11 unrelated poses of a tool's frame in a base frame.
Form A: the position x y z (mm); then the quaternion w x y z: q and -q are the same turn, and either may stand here.
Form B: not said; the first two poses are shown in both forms.
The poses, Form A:
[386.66, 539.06, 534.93, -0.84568, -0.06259, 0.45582, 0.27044]
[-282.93, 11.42, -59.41, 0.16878, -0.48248, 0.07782, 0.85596]
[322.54, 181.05, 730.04, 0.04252, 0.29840, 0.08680, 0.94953]
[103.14, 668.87, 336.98, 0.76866, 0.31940, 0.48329, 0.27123]
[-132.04, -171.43, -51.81, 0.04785, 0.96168, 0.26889, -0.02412]
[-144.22, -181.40, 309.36, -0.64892, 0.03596, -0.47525, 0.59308]
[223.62, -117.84, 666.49, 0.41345, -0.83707, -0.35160, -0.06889]
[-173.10, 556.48, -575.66, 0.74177, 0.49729, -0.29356, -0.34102]
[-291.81, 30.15, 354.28, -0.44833, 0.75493, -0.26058, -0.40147]
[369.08, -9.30, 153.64, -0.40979, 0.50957, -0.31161, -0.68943]
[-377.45, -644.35, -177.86, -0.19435, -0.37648, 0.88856, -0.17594]
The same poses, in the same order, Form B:
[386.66, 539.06, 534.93, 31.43, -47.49, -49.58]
[-282.93, 11.42, -59.41, -3.25, 58.46, 155.87]
[322.54, 181.05, 730.04, 13.27, -34.01, 170.80]
[103.14, 668.87, 336.98, 66.42, 34.73, 62.01]
[-132.04, -171.43, -51.81, 175.45, 4.14, 31.08]
[-144.22, -181.40, 309.36, -48.20, 35.04, -100.93]
[223.62, -117.84, 666.49, -135.22, -23.96, 35.58]
[-173.10, 556.48, -575.66, 70.45, -5.53, -53.29]
[-291.81, 30.15, 354.28, -120.51, 57.12, -3.53]
[369.08, -9.30, 153.64, 2.41, 73.34, 120.34]
[-377.45, -644.35, -177.86, -169.09, -28.55, -136.86]

